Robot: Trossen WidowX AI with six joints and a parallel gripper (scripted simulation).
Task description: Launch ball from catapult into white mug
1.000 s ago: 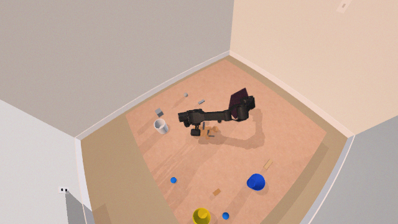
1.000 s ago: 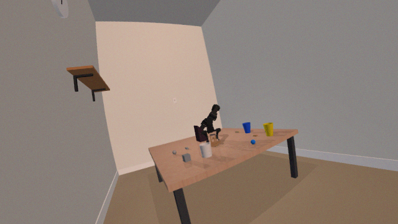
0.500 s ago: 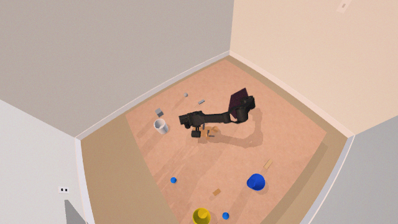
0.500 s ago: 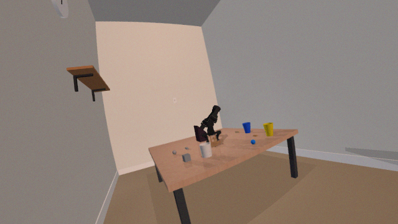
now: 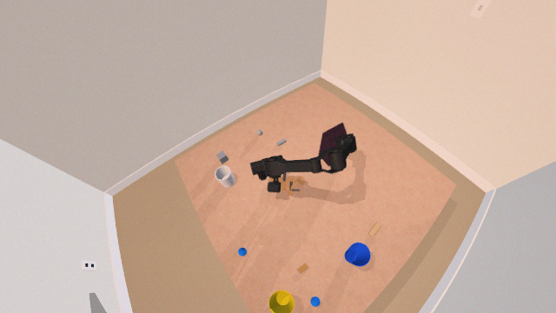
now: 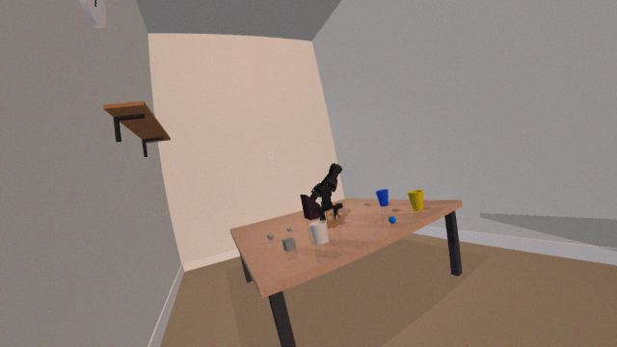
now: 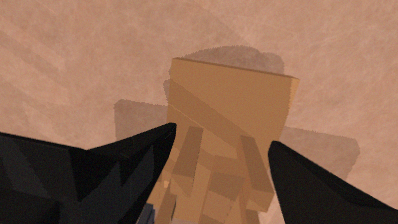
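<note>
Right now the black ball is 190 mm behind my gripper tip, 20 mm to the left of it and 20 mm below it. Round my gripper tip: white mug (230 mm ahead, 170 mm to the right); grey bar (170 mm behind, 230 mm to the right, 30 mm below); catapult (50 mm behind, 50 mm to the left, 20 mm above).
</note>
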